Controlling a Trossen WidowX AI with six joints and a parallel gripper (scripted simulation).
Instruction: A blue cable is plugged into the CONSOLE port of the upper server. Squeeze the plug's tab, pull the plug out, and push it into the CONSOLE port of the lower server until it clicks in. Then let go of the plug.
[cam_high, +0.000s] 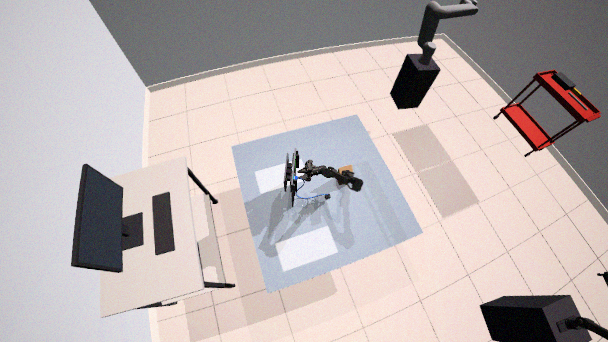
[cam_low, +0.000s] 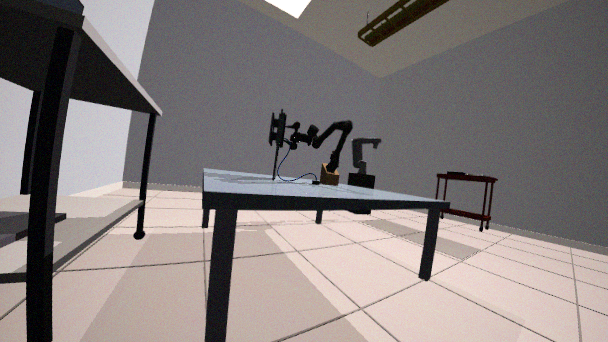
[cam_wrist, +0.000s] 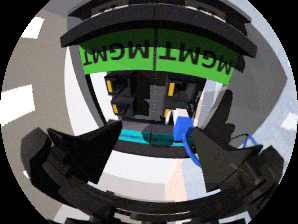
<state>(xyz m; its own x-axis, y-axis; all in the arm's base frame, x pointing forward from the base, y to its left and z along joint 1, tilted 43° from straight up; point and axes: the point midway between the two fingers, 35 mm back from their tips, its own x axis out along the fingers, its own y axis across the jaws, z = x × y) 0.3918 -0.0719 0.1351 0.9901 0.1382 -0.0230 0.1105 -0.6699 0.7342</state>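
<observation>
Now: gripper tip 4 cm short of the blue plug and 3 cm above it.
</observation>
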